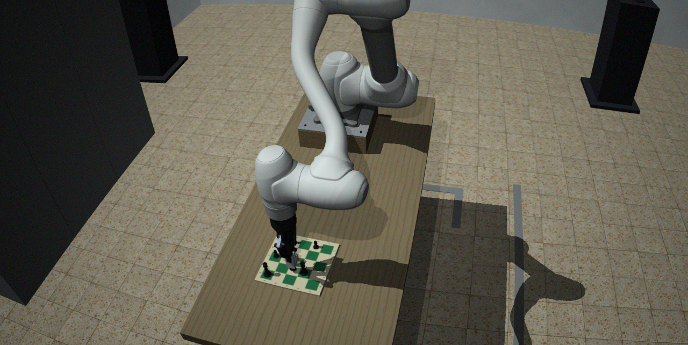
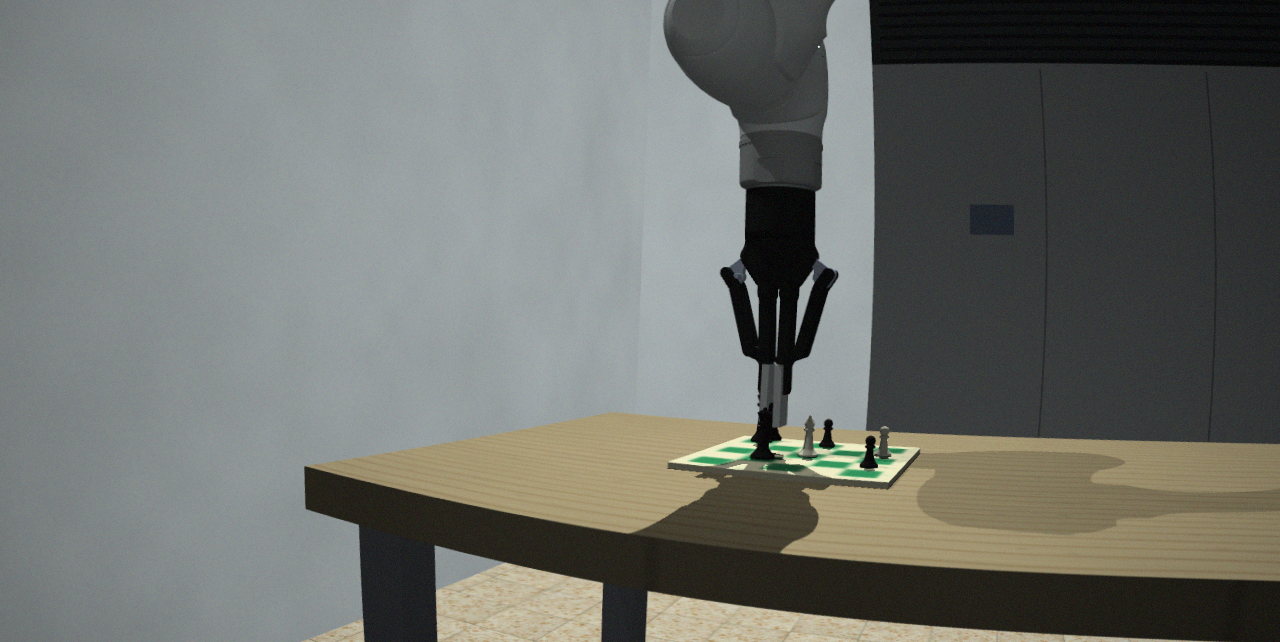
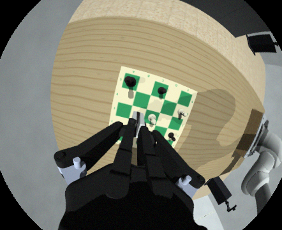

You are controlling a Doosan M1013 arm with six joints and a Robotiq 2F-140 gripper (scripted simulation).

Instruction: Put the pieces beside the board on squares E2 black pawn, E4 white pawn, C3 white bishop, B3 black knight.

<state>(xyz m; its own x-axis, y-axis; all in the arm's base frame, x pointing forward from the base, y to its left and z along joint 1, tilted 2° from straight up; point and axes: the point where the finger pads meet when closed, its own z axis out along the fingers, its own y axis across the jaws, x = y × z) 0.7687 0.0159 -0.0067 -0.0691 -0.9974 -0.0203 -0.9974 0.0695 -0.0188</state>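
Now: hand 40 mm past the white bishop and 40 mm above it. Round my hand: white pawn (120 mm behind, 50 mm below, 30 mm to the right); then black knight (30 mm below); then green-and-cream chessboard (70 mm below, 40 mm behind).
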